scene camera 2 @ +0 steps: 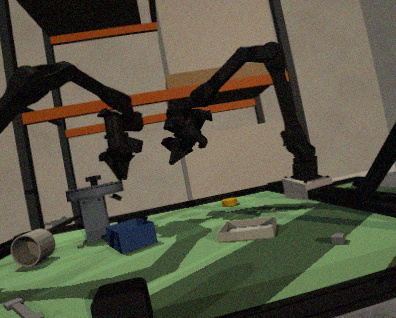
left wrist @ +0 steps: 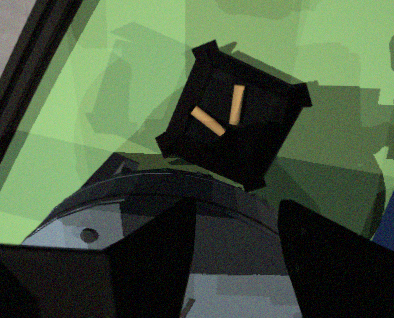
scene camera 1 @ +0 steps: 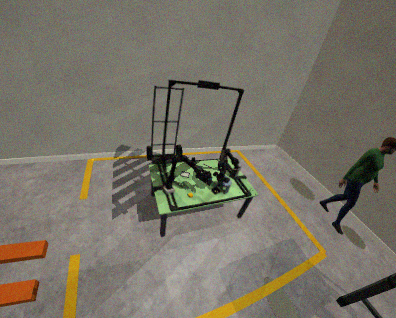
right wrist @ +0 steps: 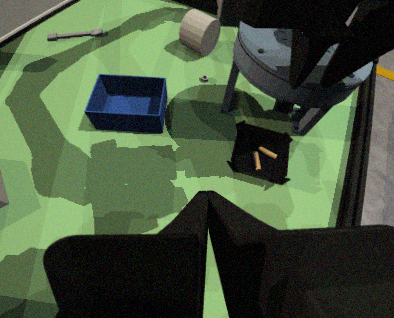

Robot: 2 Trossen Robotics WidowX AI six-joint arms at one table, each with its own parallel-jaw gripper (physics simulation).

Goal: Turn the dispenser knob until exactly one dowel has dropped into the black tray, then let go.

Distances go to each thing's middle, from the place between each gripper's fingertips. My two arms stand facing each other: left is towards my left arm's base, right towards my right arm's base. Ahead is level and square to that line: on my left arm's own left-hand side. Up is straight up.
My right hand is 230 mm to the right of the grey round dispenser (right wrist: 262,55), 40 mm short of it and 20 mm above it. Also, from my right hand: blue bin (scene camera 2: 130,235): 170 mm behind, 140 mm to the left, 140 mm below; shallow tray (scene camera 2: 257,228): 310 mm behind, 160 mm below, 90 mm to the right.
Right now my left hand is 1 cm past the grey round dispenser and 8 cm to the right of it. The rest, counted from my left hand: blue bin: 22 cm behind, 1 cm to the right, 12 cm below; then shallow tray: 36 cm behind, 24 cm to the right, 14 cm below.
